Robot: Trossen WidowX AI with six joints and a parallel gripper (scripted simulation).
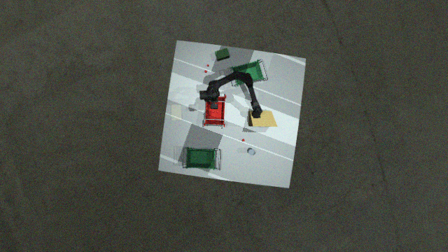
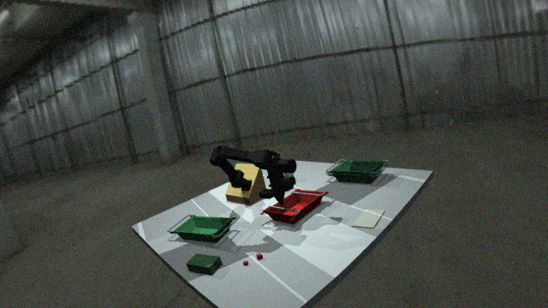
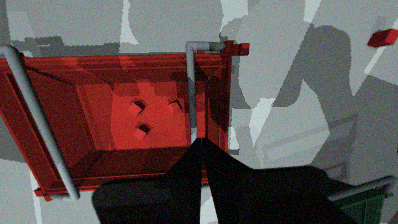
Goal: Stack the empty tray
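The green tray lies 31 cm behind my gripper tip, 25 cm to the right of it and 4 cm below it. The rest, counted from my gripper tip: pale flat card (39 cm ahead, 9 cm to the left, 9 cm below); then dark green box (8 cm behind, 45 cm to the right, 7 cm below); then grey cylinder (31 cm behind, 48 cm to the left, 5 cm below).
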